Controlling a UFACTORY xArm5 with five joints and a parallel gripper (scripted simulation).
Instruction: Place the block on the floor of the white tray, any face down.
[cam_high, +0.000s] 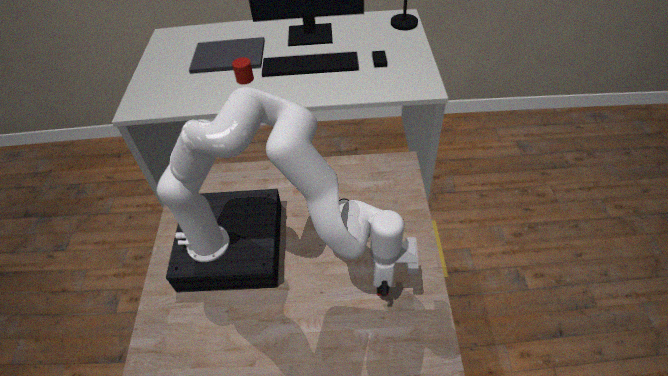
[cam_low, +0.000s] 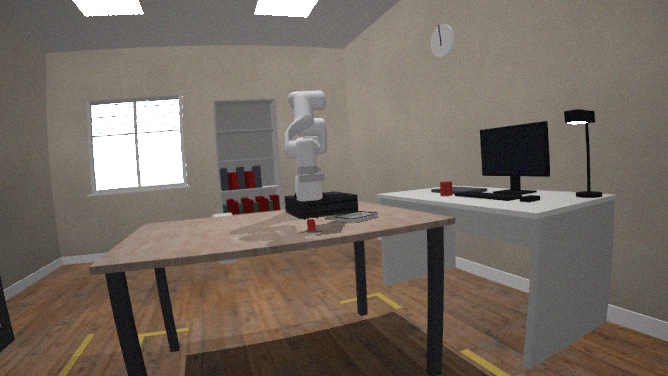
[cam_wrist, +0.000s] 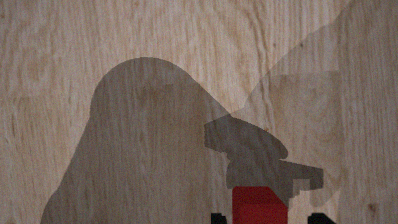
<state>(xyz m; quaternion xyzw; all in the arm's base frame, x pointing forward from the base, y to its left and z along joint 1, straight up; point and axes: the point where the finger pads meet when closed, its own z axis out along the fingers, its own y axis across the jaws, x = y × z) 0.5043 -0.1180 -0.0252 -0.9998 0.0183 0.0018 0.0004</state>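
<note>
Now: the red block 4 cm below my hand. Also, from my hand: white tray 12 cm behind, 23 cm to the left, 5 cm below.
</note>
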